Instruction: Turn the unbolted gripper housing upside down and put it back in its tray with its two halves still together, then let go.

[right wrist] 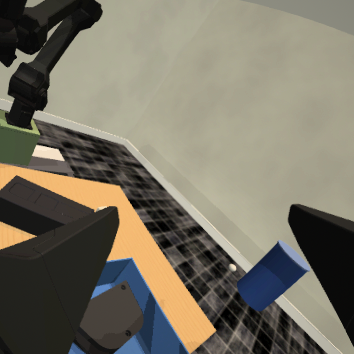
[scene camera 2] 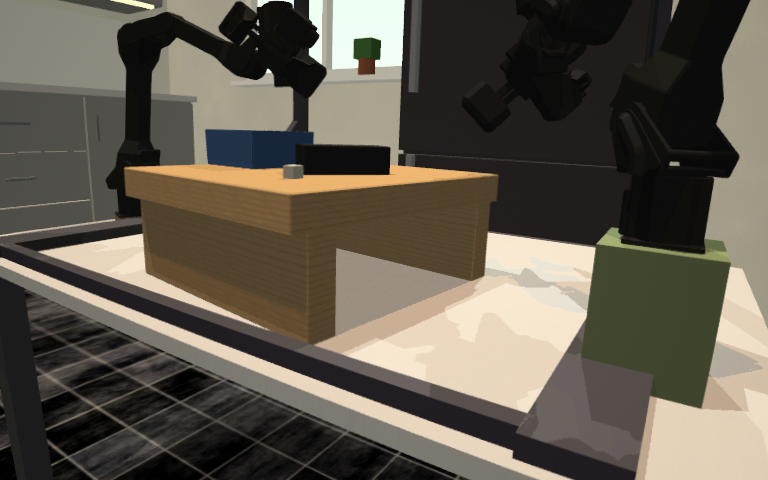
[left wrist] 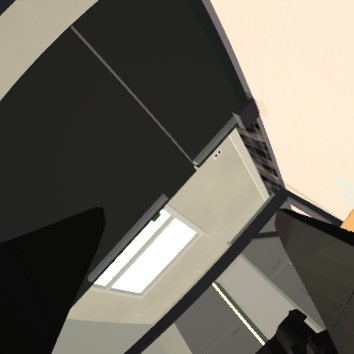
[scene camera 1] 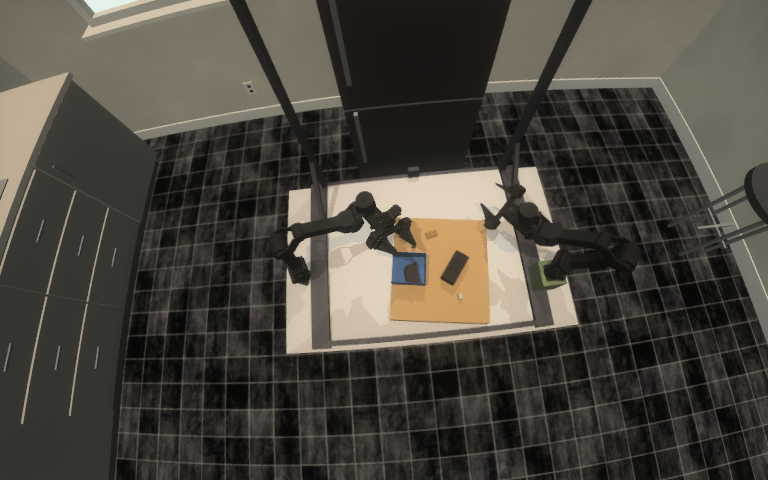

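Where they show: left gripper, fingertip midpoint: (scene camera 2: pixel 511 94) (left wrist: pixel 191 216) (scene camera 1: pixel 488 193); right gripper, fingertip midpoint: (right wrist: pixel 203 213) (scene camera 2: pixel 266 41) (scene camera 1: pixel 407 250); left arm's base at its link origin: (right wrist: pixel 17 121) (scene camera 2: pixel 662 242) (scene camera 1: pixel 552 272); right arm's base at its link origin: (scene camera 2: pixel 132 214) (scene camera 1: pixel 301 276).
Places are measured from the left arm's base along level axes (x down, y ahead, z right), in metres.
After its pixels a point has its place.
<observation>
The housing (scene camera 1: pixel 411 272) {x -0.065, y 0.555, z 0.045 m} (right wrist: pixel 112 317) {x -0.065, y 0.556, z 0.047 m} is a dark grey rounded piece with small dark holes on its upper face. It lies in the blue tray (scene camera 1: pixel 398 275) {x -0.038, y 0.603, z 0.044 m} (scene camera 2: pixel 229 148) {x -0.057, y 0.568, z 0.006 m} (right wrist: pixel 161 320) {x -0.078, y 0.587, z 0.009 m}, which stands on the wooden stand (scene camera 1: pixel 441 308) {x -0.031, y 0.460, z -0.091 m} (scene camera 2: pixel 396 186) {x -0.027, y 0.271, z -0.013 m}. How its two halves sit is too small to tell. In scene camera 2 the tray wall hides most of it. My right gripper (scene camera 1: pixel 406 250) {x -0.219, y 0.567, z 0.082 m} (right wrist: pixel 203 213) {x -0.219, y 0.567, z 0.082 m} is open and empty, above the tray's back edge. My left gripper (scene camera 1: pixel 490 195) {x -0.153, y 0.245, z 0.288 m} (left wrist: pixel 191 216) {x -0.153, y 0.245, z 0.288 m} is open and empty, in the air beyond the stand's back right corner.
A black box (scene camera 1: pixel 454 267) {x -0.066, y 0.397, z 0.047 m} (scene camera 2: pixel 343 159) {x -0.050, y 0.376, z 0.028 m} (right wrist: pixel 45 200) {x -0.067, y 0.388, z 0.054 m} lies right of the tray. A small grey cube (scene camera 1: pixel 459 296) {x -0.045, y 0.391, z -0.057 m} (scene camera 2: pixel 293 171) {x -0.039, y 0.379, z -0.064 m} lies near the stand's front. A small orange block (scene camera 1: pixel 431 233) {x -0.038, y 0.459, z 0.197 m} lies behind. A green block (scene camera 1: pixel 546 278) (scene camera 2: pixel 651 316) is under the left arm's base.
</observation>
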